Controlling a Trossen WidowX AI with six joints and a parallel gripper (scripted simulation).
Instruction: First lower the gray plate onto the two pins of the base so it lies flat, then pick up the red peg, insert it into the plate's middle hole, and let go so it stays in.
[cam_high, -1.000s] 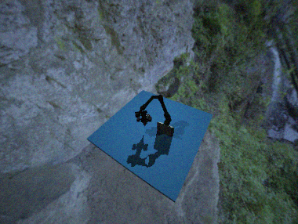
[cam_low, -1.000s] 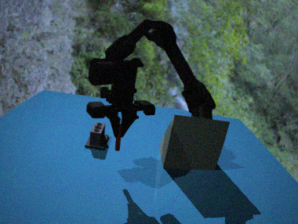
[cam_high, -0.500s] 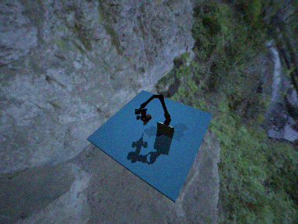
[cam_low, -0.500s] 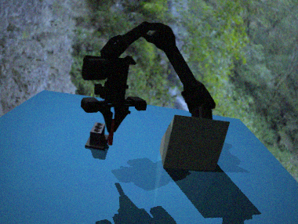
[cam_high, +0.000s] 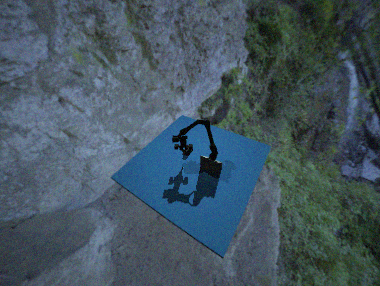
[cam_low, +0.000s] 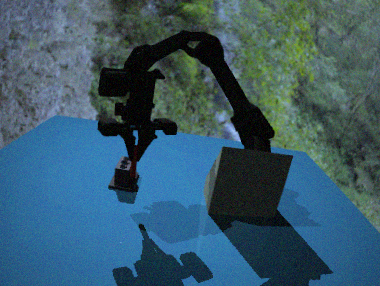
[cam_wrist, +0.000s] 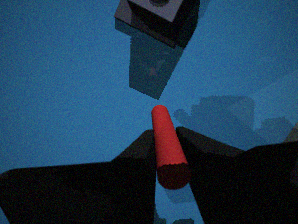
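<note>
Right now my gripper tip is 120 mm to the left of the gray plate, 70 mm above it and 20 mm short of it. Round my gripper tip: red peg: right at my gripper tip.
</note>
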